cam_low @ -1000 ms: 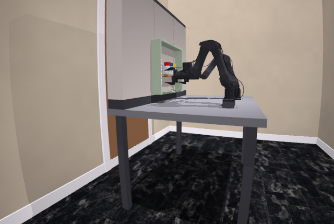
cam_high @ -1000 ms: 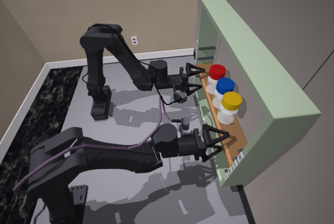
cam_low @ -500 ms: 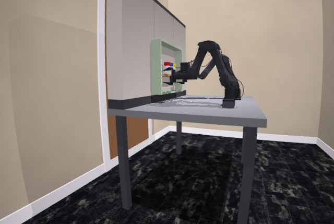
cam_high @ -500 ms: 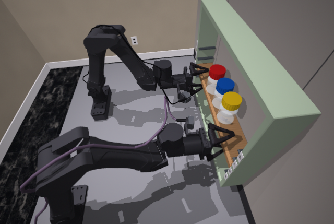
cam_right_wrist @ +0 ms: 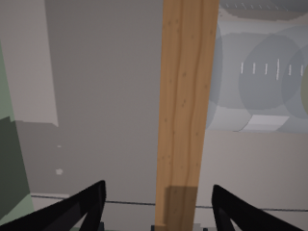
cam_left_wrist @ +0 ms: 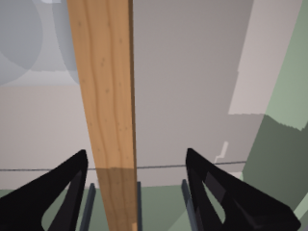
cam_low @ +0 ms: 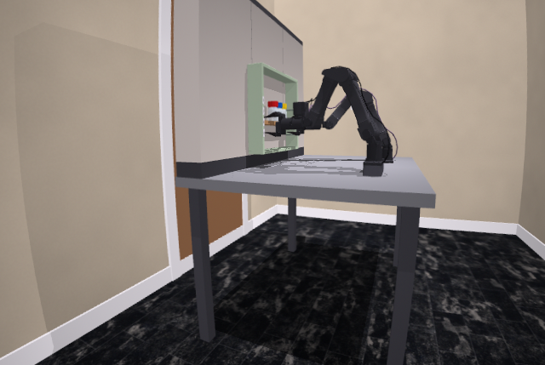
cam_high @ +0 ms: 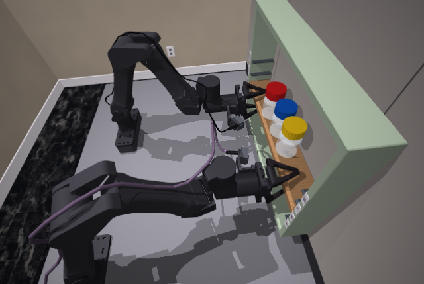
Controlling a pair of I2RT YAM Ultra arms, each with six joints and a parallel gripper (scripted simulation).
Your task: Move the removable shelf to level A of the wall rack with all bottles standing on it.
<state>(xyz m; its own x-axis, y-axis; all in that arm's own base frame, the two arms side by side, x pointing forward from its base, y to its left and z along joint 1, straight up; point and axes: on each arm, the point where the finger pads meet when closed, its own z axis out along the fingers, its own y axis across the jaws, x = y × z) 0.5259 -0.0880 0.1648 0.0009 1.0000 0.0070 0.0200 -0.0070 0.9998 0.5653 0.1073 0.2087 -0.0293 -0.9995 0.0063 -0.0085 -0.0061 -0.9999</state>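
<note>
Right now the rack slot is 2 cm behind my left hand and 8 cm to the left of it. The rest, counted from my left hand: green wall rack: 2 cm ahead, 15 cm to the right, 7 cm above; then wooden shelf: 2 cm ahead, 15 cm to the right, 1 cm above; then red-capped bottle: 1 cm ahead, 9 cm to the right, 7 cm above.
Right now my right hand is 8 cm to the right of the yellow-capped bottle and 6 cm below it. Also, from my right hand: green wall rack: 15 cm to the left, 7 cm above; blue-capped bottle: 14 cm to the left, 6 cm above; wooden shelf: 15 cm to the left, 1 cm above.
</note>
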